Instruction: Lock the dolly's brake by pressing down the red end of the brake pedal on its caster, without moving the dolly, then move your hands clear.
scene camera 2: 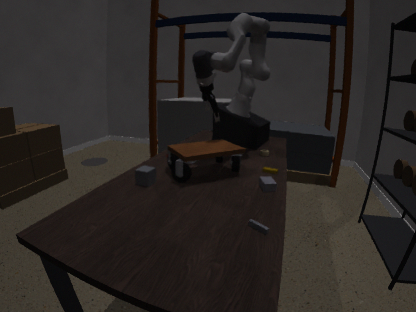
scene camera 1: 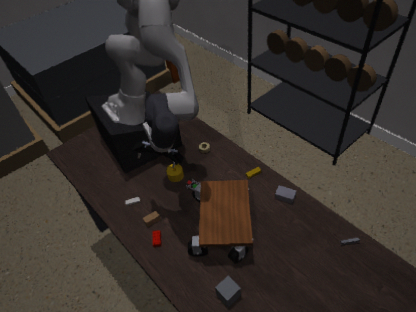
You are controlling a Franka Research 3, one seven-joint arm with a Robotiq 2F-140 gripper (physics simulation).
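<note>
The dolly (scene camera 1: 225, 212) (scene camera 2: 206, 149) stands upright on its casters, with a brown wooden deck. The brake pedal's red end (scene camera 1: 189, 183) and green end (scene camera 1: 195, 186) show at the caster by the deck's corner nearest the robot base. The pedal's tilt is too small to tell, and the deck hides it in scene camera 2. My gripper (scene camera 1: 158, 158) (scene camera 2: 216, 116) is open and empty. It points down, above the table on the robot's side of the dolly, apart from the pedal and higher than the deck.
A yellow cylinder (scene camera 1: 175, 173) stands between the robot base and the pedal. A tape ring (scene camera 1: 204, 147) (scene camera 2: 264, 153), a yellow block (scene camera 1: 253, 172) (scene camera 2: 270, 170), a brown block (scene camera 1: 151, 218), a red brick (scene camera 1: 156, 238) and grey blocks (scene camera 1: 228, 290) (scene camera 2: 145, 176) lie around the dolly.
</note>
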